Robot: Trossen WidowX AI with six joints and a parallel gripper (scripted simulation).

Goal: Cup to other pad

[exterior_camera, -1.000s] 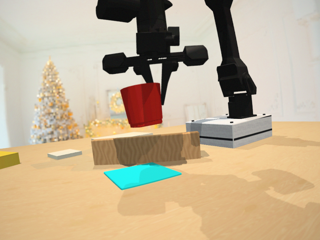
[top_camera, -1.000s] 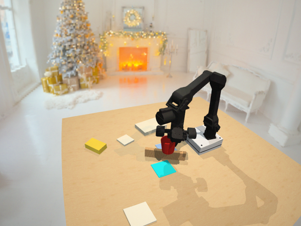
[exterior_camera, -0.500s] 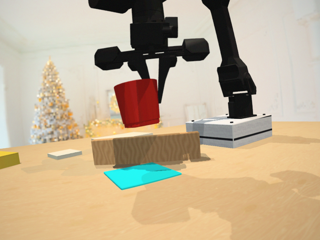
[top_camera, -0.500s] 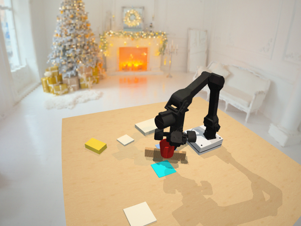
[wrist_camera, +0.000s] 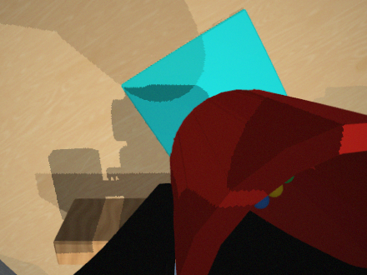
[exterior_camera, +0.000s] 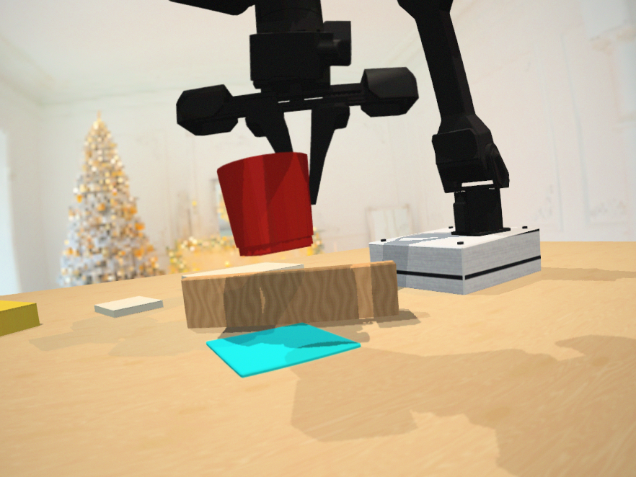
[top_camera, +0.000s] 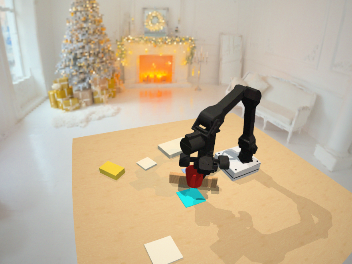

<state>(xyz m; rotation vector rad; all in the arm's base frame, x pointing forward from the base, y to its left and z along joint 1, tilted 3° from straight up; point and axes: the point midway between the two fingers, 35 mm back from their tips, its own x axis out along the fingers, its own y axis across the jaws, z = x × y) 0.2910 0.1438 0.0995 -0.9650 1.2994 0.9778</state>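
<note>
Right now my gripper tip is 12 cm above the cyan pad, 3 cm short of it and 1 cm to the left of it. From my gripper tip the other things lie so: blue pad: 17 cm to the right, 12 cm below, 3 cm behind; red cup: 3 cm ahead, 1 cm to the right; wooden block: 10 cm below, 9 cm to the right.
</note>
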